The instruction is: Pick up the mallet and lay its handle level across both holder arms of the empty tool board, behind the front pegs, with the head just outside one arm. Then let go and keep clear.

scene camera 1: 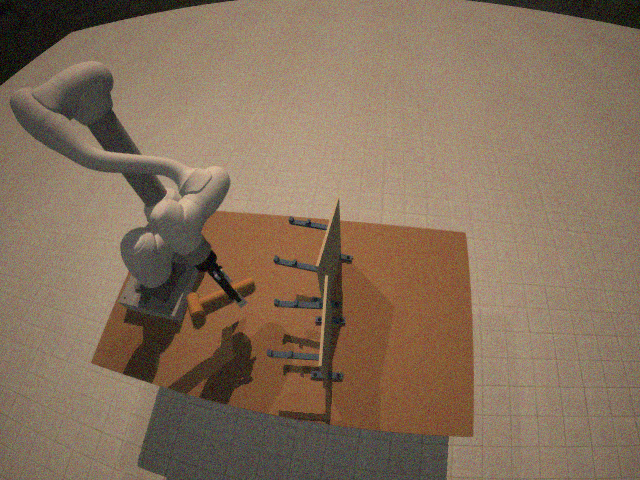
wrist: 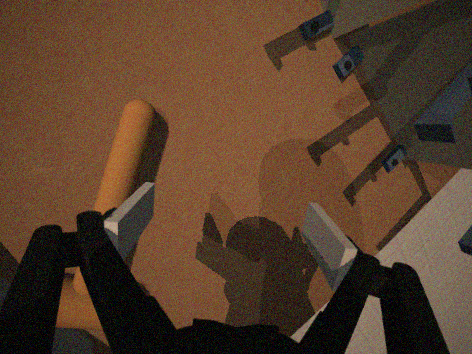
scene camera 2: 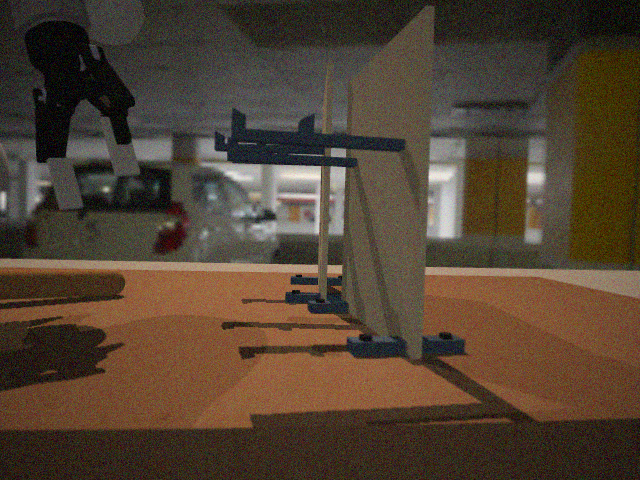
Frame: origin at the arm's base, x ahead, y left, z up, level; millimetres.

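Where they show: gripper, fingertip midpoint: [wrist: 230, 209] [scene camera 2: 98, 192]; arm's base, origin of the base link: [scene camera 1: 160, 278].
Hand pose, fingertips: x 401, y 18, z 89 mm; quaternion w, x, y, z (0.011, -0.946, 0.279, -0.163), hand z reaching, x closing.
Note:
Each offset is from my fingertips to the top centre of the thing. "*": to the spot under its first point. Level surfaces: height alone.
The orange mallet @[dy +15, dx -118, dz -90 mm] [scene camera 1: 211, 303] [scene camera 2: 62, 285] [wrist: 124, 160] lies on the table, its head towards the robot base and its handle pointing obliquely towards the boards. My gripper [scene camera 1: 235, 290] [scene camera 2: 97, 187] [wrist: 230, 209] is open and empty, well above the table. In the wrist view the handle runs left of the finger gap, partly behind the left finger, which also hides part of the head. Two upright tool boards stand to the right: a near board [scene camera 1: 324, 325] [scene camera 2: 395, 206] and a far board [scene camera 1: 331, 248] [scene camera 2: 324, 222]. Each has two blue holder arms with pegs; no tool shows on either.
The near board's arms [scene camera 1: 293, 355] and the far board's arms [scene camera 1: 295, 264] project towards the robot side. Blue feet @[* dy -165, dx +379, dz -60 mm] [scene camera 1: 326, 376] [scene camera 2: 376, 346] [wrist: 317, 25] hold the boards on the orange table @[dz -147 mm] [scene camera 1: 429, 310] [scene camera 2: 310, 392]. The grey robot base plate [scene camera 1: 155, 302] sits beside the mallet head.

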